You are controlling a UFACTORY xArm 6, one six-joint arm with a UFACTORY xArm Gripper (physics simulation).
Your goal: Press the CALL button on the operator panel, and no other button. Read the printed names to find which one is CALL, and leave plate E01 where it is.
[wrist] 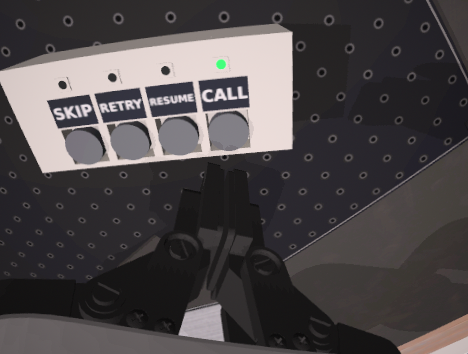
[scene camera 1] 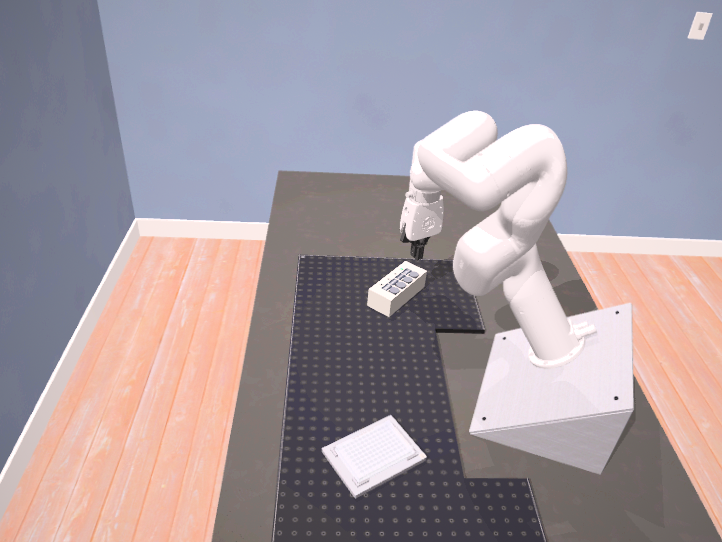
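Where they show: gripper, between the fingertips: (wrist: 217,194) (scene camera 1: 416,257); arm's base, origin of its link: (scene camera 1: 557,349).
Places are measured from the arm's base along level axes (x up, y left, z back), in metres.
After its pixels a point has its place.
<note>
The cream operator panel (scene camera 1: 379,302) {x -0.061, y -0.178, z -0.394 m} (wrist: 270,100) {x -0.038, y -0.308, z -0.311 m} stands on the dark board. In the wrist view its labels read SKIP, RETRY, RESUME and CALL from left to right, each above a round grey button. The CALL button (wrist: 228,130) {x -0.035, y -0.278, z -0.313 m} is the rightmost; the small lamp (wrist: 221,64) {x -0.038, y -0.299, z -0.344 m} above its label glows green. The other three lamps are dark. My gripper (scene camera 1: 417,257) {x 0.022, y -0.272, z -0.312 m} (wrist: 217,194) {x 0.022, y -0.272, z -0.312 m} is shut and empty. It is above the panel's CALL end, apart from the buttons. A white plate (scene camera 1: 376,452) {x -0.067, y 0.267, z -0.374 m} with a grid of wells lies on the board at the front; its name cannot be read.
The dark perforated board (scene camera 1: 361,373) {x -0.091, y 0.042, z -0.419 m} (wrist: 320,200) {x -0.091, y -0.287, z -0.185 m} lies on the grey-brown table (scene camera 1: 250,373) {x -0.104, y 0.064, z -0.664 m}. The arm's sloped pale base block (scene camera 1: 548,396) {x -0.002, y 0.140, z -0.042 m} stands at the right of the table. A blue wall (scene camera 1: 262,105) rises behind the table.
</note>
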